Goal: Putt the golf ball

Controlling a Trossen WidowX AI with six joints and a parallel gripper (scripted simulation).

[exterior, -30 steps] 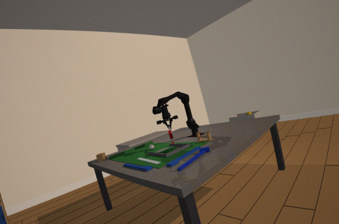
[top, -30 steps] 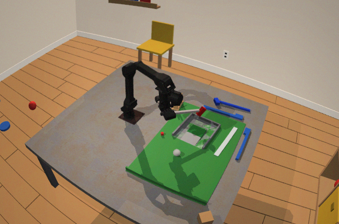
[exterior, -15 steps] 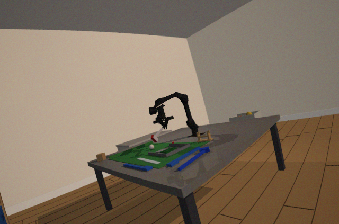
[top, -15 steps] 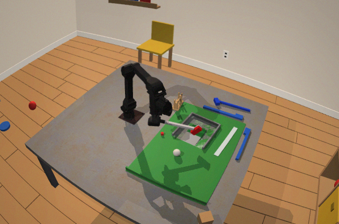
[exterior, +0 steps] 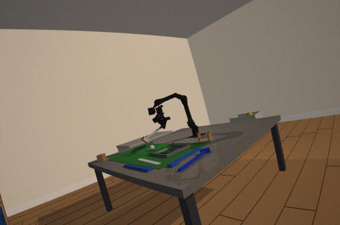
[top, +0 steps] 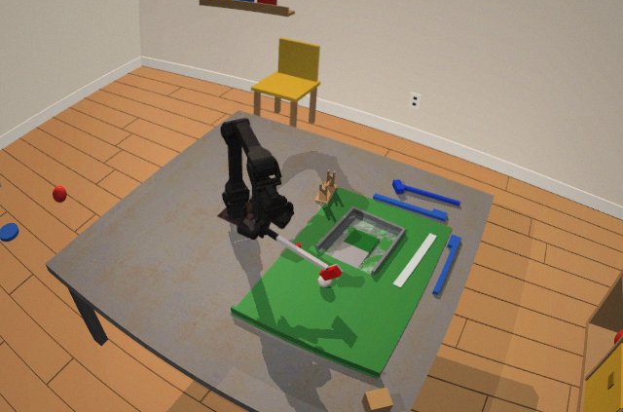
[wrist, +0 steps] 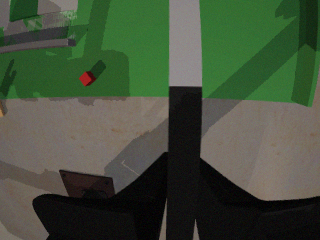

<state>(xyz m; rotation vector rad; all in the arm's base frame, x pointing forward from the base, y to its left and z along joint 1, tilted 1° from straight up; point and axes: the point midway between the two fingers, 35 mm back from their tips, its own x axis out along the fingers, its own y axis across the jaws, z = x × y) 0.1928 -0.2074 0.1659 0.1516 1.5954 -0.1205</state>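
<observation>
The small red cube is 70 mm ahead of my gripper tip, 130 mm to the left of it and 130 mm below it. Round my gripper tip: white golf ball 200 mm ahead, 10 mm to the right, 120 mm below; then red putter 120 mm ahead, 20 mm to the right; then green mat 280 mm ahead, 90 mm to the left, 140 mm below.
</observation>
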